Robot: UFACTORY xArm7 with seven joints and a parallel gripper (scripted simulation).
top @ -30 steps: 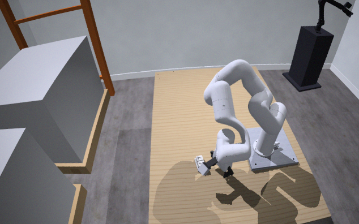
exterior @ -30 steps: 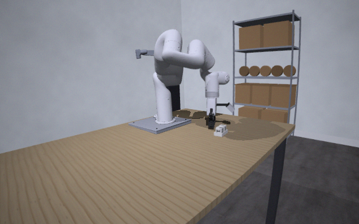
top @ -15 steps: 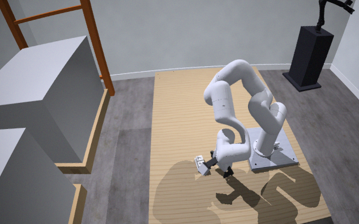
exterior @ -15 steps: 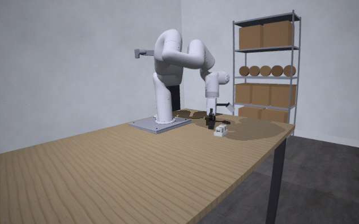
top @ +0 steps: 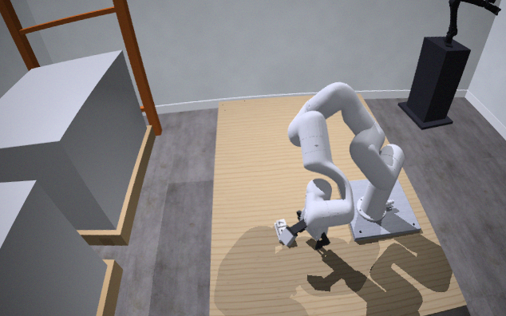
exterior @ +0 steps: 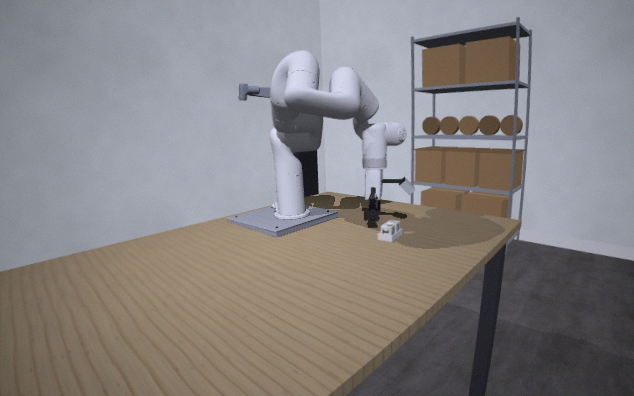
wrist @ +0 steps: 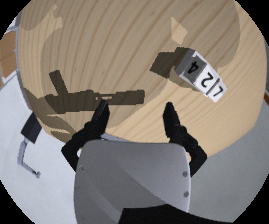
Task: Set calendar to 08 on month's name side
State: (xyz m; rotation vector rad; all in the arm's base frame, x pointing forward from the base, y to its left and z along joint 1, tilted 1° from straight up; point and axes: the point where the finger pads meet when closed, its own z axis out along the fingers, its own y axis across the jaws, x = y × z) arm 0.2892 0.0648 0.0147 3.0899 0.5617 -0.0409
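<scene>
Now: hand 9 cm short of the white digit cube, 6 cm to the left of it and 1 cm above it. From my hand the other things lie so: white tray 9 cm ahead, 7 cm to the right, 3 cm below.
</scene>
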